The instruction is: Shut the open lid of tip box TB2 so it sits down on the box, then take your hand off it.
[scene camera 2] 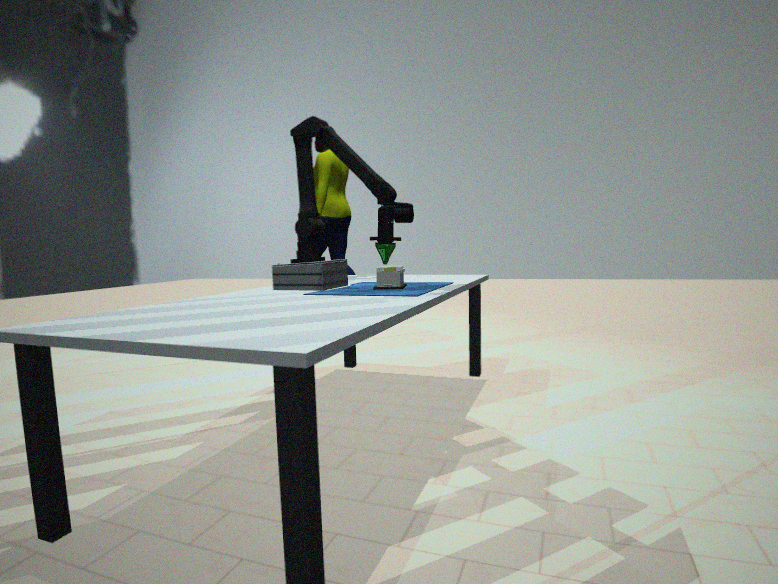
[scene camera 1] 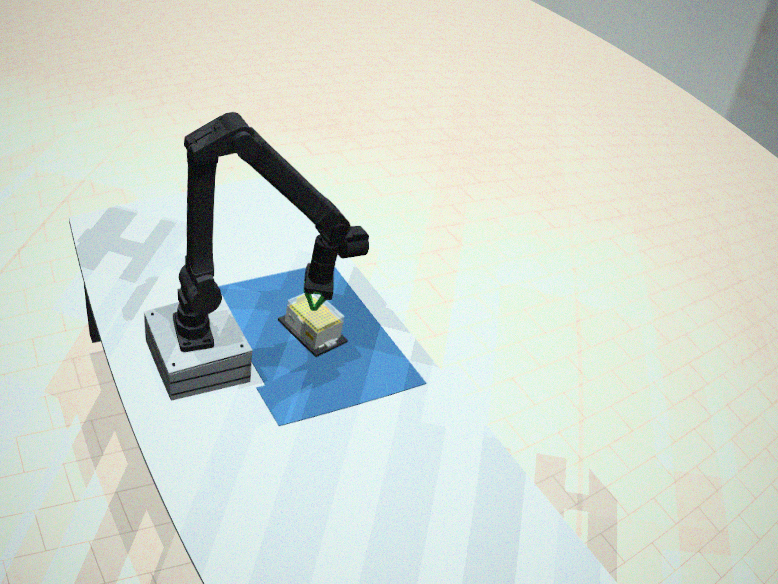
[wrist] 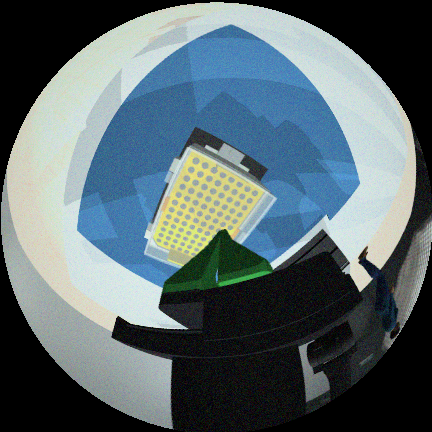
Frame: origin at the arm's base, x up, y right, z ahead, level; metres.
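Seen in the pictures: gripper, fingertip midpoint: (scene camera 2: 385, 264) (scene camera 1: 313, 310) (wrist: 223, 235); arm's base, origin of the base link: (scene camera 2: 308, 262) (scene camera 1: 192, 332).
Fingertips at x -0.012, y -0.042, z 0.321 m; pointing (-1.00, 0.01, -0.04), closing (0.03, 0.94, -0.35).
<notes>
Offsets run from my fingertips to a thing's top centre. "pt": to the spot under its first point. Level surfaces: height alone.
The tip box @(dx -0.008, dy -0.016, dz +0.012 m) (scene camera 1: 326, 337) (scene camera 2: 390, 279) stands upright on a dark base plate @(pt dx -0.078, dy +0.067, dz -0.002 m) (scene camera 1: 317, 352) (wrist: 200, 136); no TB2 marking is readable. Its yellow perforated rack @(dx -0.008, dy -0.015, dz +0.012 m) (scene camera 1: 321, 319) (wrist: 207, 195) shows through the top. The clear lid @(pt dx -0.008, dy +0.036, dz -0.008 m) (wrist: 260, 212) lies over the rack in the wrist view, roughly flat; I cannot tell whether its rim sits fully down. My gripper (scene camera 1: 314, 308) (scene camera 2: 385, 262) (wrist: 223, 235) is shut and empty, green fingertips together and pointing down. In scene camera 2 the tips are slightly above the box top. In the wrist view they hide part of its near side.
The box is on a blue mat @(dx -0.086 m) (scene camera 1: 377, 370) (scene camera 2: 427, 287) (wrist: 225, 55) on a white table @(dx -0.089 m) (scene camera 1: 326, 490) (scene camera 2: 207, 320). The arm's grey base block (scene camera 1: 207, 370) (scene camera 2: 311, 275) stands beside the mat. A person in yellow (scene camera 2: 333, 182) is behind the arm.
</notes>
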